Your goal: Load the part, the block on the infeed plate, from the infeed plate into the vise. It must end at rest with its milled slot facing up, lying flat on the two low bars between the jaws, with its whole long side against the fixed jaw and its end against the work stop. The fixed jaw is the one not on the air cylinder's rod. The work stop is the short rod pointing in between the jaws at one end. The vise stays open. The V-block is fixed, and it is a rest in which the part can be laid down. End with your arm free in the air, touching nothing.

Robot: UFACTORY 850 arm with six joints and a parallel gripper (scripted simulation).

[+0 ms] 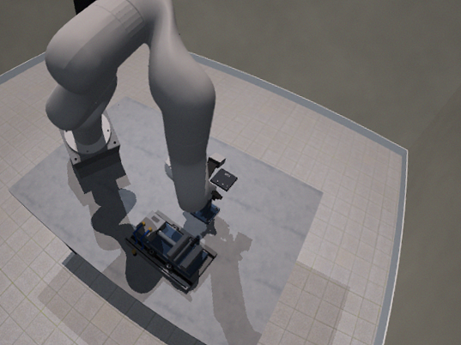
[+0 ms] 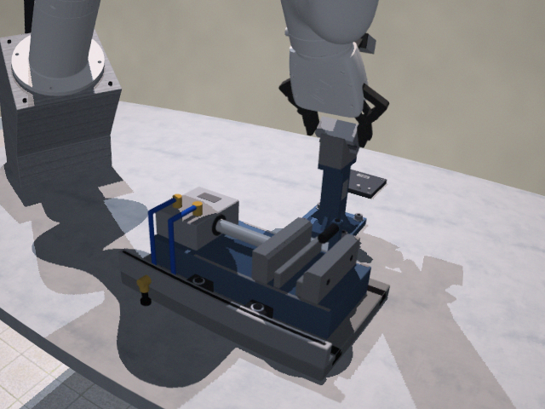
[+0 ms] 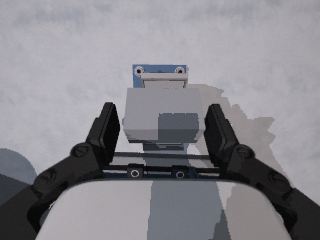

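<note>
My gripper is now 10 mm above the part. From my hand the other things lie so: black work stop 50 mm ahead, 170 mm to the right, 80 mm below; cylinder rod 40 mm behind, 200 mm to the right, 90 mm below; blue post 10 mm to the left, 110 mm below.
</note>
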